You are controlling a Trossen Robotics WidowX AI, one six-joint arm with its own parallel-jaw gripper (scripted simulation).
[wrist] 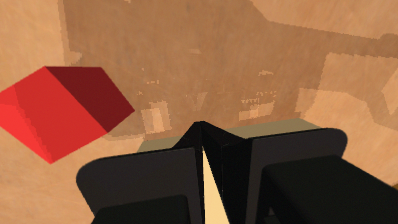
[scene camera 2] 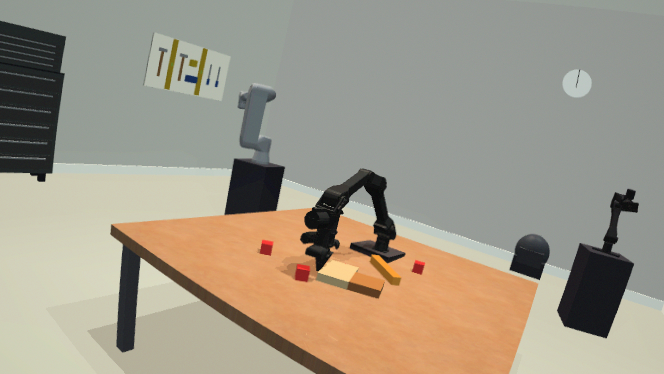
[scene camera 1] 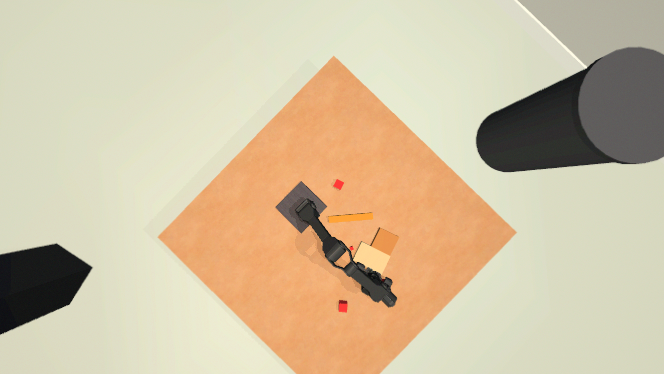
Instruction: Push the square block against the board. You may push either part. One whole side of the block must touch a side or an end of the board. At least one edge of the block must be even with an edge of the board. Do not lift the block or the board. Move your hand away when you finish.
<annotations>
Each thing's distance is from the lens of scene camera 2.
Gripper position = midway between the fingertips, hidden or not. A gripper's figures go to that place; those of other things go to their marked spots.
my gripper [scene camera 2: 318,271]: 133 cm
pale block [scene camera 2: 336,273]: 130 cm
</annotations>
